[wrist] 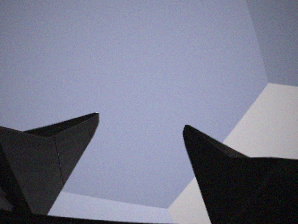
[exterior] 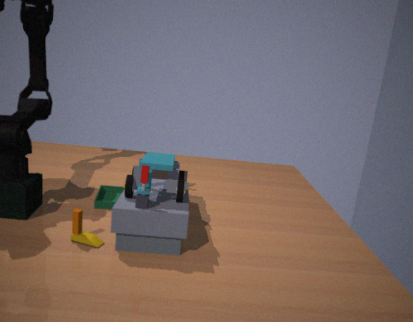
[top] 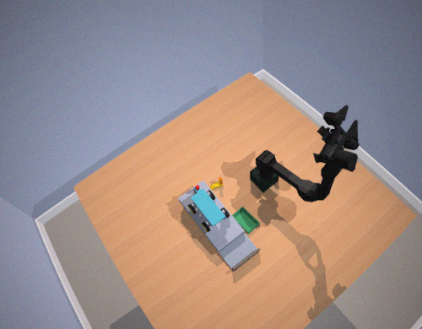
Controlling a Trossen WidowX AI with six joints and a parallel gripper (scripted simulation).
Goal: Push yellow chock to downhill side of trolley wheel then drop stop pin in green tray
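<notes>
The yellow chock lies 350 mm ahead of my gripper tip, 420 mm to the right of it and 530 mm below it. Also, from my gripper tip: red-headed stop pin 460 mm ahead, 430 mm to the right, 420 mm below; trolley 500 mm ahead, 320 mm to the right, 440 mm below; green tray 410 mm ahead, 190 mm to the right, 560 mm below.
</notes>
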